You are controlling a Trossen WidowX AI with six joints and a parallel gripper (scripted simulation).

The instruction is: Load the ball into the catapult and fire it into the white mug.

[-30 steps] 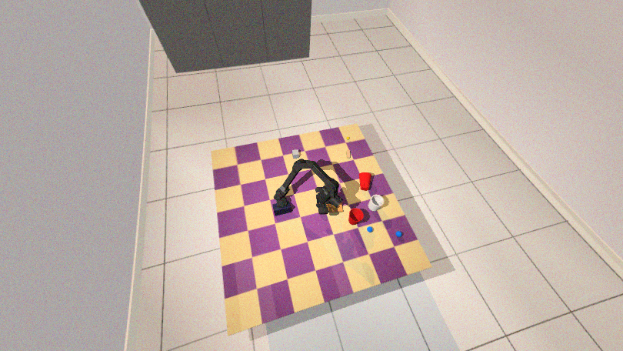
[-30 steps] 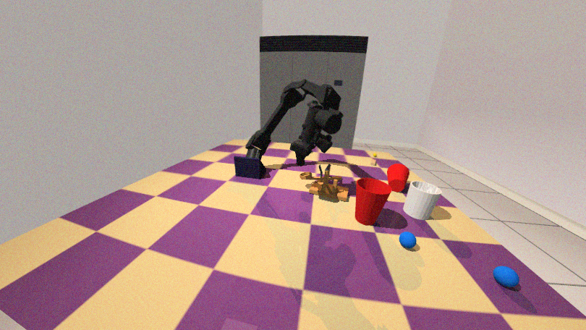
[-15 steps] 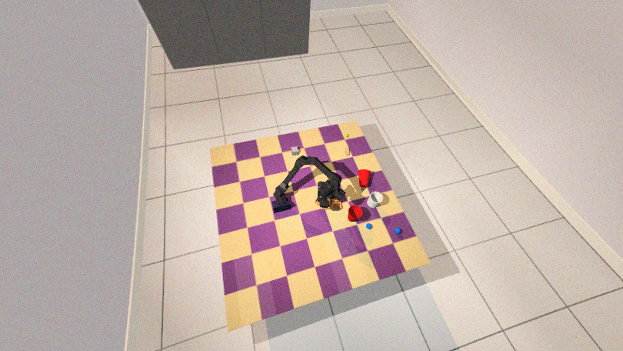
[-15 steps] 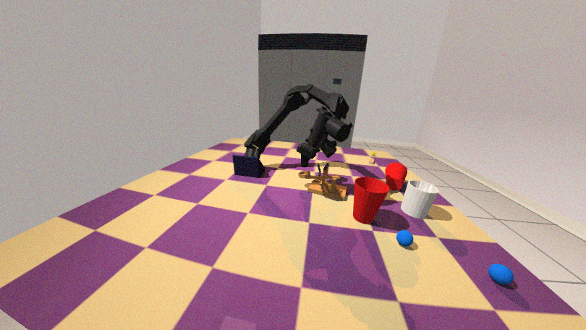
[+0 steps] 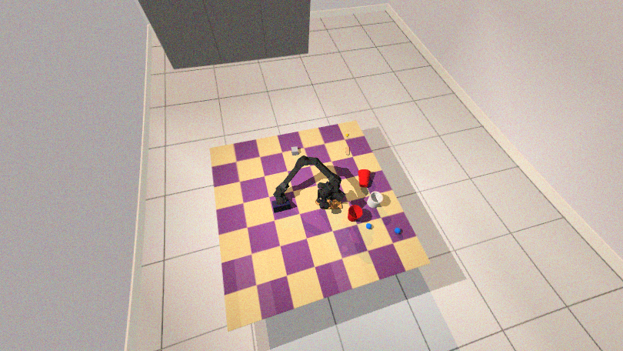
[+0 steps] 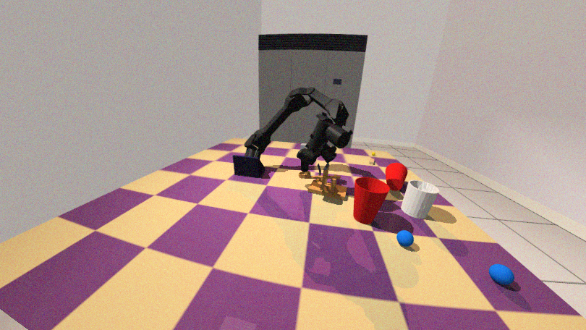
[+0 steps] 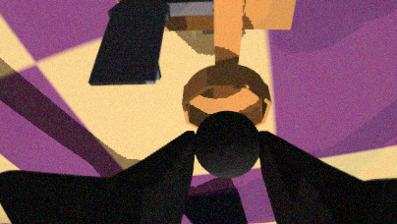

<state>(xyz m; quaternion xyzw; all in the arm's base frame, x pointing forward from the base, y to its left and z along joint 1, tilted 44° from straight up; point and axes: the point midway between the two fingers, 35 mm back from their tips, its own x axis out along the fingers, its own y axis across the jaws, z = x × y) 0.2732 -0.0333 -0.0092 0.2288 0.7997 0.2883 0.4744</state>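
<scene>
My gripper tip is 1 cm below the black ball. Also, from my gripper tip: wooden catapult (7 cm ahead, 1 cm to the left, 2 cm below); then white mug (41 cm ahead, 4 cm to the right, 5 cm below); then grey cube (11 cm behind, 49 cm to the left, 5 cm below).
</scene>
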